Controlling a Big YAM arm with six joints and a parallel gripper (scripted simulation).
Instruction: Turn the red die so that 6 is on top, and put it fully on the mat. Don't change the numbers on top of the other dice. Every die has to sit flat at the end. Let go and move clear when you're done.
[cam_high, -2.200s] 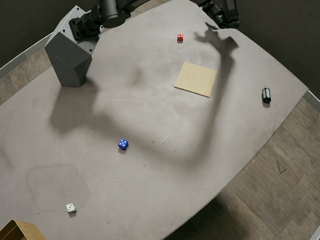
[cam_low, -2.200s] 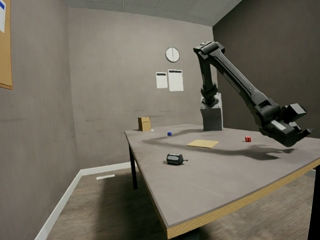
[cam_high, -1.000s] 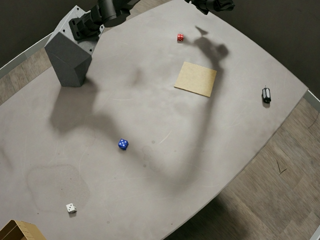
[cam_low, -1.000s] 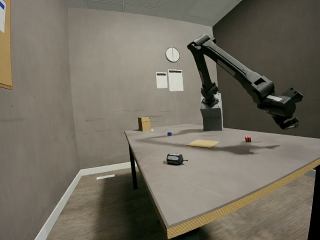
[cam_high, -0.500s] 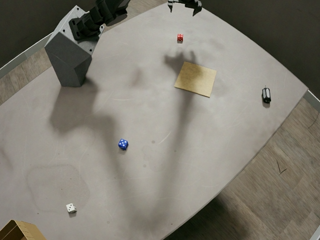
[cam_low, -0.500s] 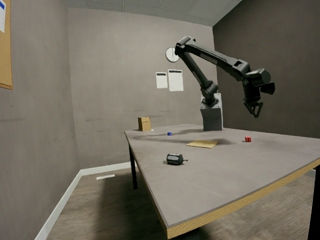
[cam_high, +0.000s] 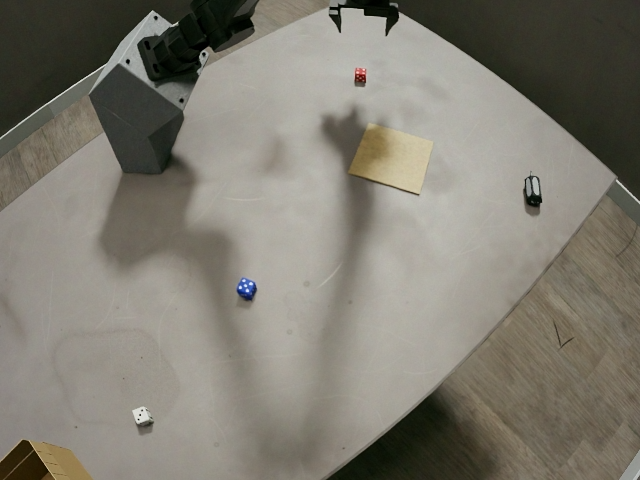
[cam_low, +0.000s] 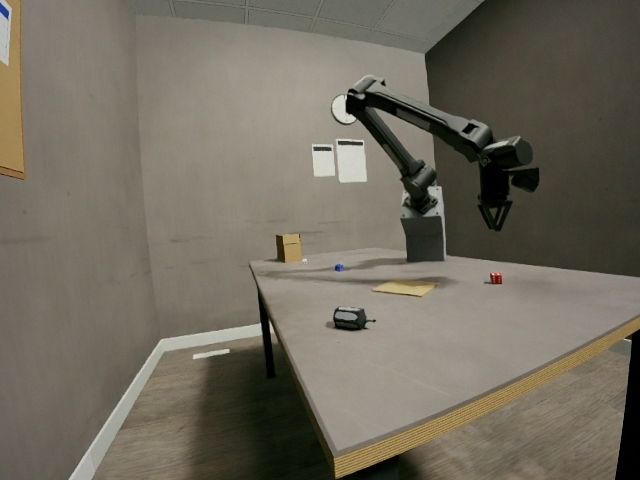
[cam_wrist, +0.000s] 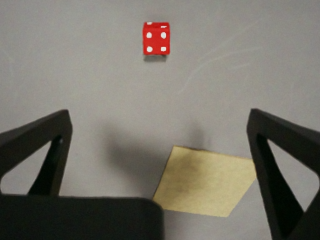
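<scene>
Now: hand 140 mm above the red die. From my hand the other things lie so: blue die (350 mm ahead, 430 mm to the right, 140 mm below); then small black device (430 mm ahead, 150 mm to the left, 140 mm below); then tan mat (230 mm ahead, 70 mm to the right, 150 mm below).
</scene>
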